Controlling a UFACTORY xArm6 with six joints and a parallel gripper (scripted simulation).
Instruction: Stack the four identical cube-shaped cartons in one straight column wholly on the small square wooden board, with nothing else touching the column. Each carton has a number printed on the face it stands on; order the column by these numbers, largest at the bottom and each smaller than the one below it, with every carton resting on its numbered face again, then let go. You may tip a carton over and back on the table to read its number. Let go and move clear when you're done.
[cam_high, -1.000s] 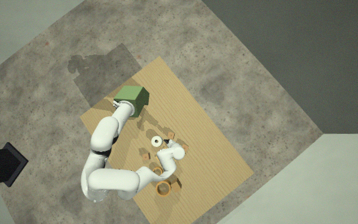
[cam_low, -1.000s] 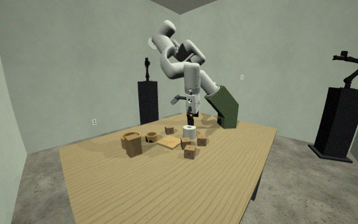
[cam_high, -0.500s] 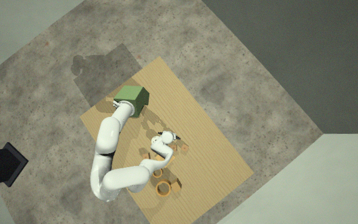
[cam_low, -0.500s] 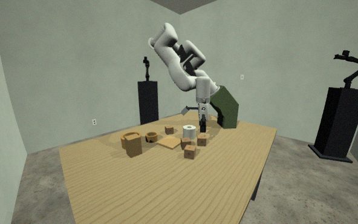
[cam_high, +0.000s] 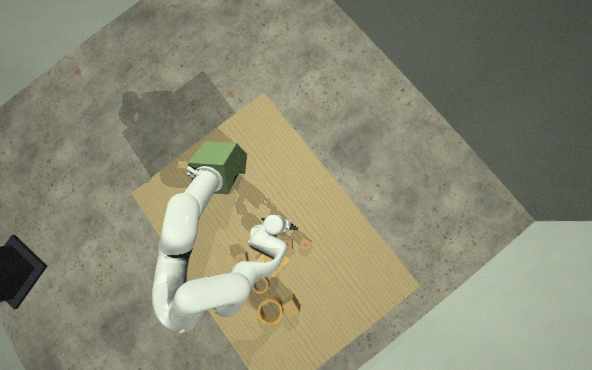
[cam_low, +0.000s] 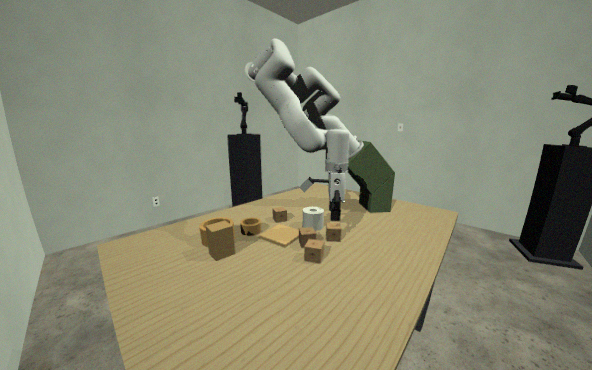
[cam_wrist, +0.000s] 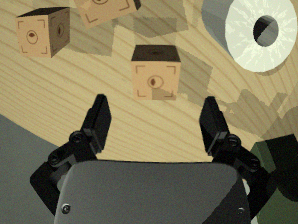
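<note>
Now: hand 18 cm to the left of the square wooden board, 9 cm above it and 6 cm short of it. Also, from my hand: small wooden ring (30 cm to the right, 8 cm below, 8 cm ahead); then white paper roll (10 cm to the right, 6 cm below, 6 cm behind); then carton (26 cm to the right, 7 cm below, 7 cm behind).
</note>
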